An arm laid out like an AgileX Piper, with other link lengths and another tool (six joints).
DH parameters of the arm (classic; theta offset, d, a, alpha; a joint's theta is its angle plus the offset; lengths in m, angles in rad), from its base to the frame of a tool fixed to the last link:
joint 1: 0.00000 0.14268 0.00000 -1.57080
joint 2: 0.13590 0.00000 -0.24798 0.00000
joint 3: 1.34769 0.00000 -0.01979 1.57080
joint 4: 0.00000 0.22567 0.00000 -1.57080
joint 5: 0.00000 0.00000 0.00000 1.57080
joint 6: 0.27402 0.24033 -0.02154 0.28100
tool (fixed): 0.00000 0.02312 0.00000 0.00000
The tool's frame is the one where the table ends.
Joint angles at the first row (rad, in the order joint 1, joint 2, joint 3, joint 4, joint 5, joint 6):
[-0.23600, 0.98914, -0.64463, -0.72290, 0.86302, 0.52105]
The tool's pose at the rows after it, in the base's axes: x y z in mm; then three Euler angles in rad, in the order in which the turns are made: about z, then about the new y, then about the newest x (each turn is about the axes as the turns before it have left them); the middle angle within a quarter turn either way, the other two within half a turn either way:
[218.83 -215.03 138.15 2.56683 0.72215 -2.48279]
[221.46 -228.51 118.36 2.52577 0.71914 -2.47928]
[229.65 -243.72 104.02 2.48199 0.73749 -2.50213]
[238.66 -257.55 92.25 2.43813 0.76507 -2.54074]
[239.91 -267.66 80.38 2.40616 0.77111 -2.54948]
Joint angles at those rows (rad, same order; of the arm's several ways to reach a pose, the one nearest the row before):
[-0.25492, 1.08990, -0.59738, -0.87179, 0.78921, 0.70834]
[-0.29949, 1.19217, -0.57172, -0.97992, 0.71407, 0.85347]
[-0.36254, 1.29251, -0.56835, -1.10671, 0.62027, 1.00171]
[-0.42308, 1.37935, -0.56831, -1.26601, 0.53224, 1.17688]
[-0.45383, 1.45161, -0.56833, -1.39921, 0.50701, 1.33004]

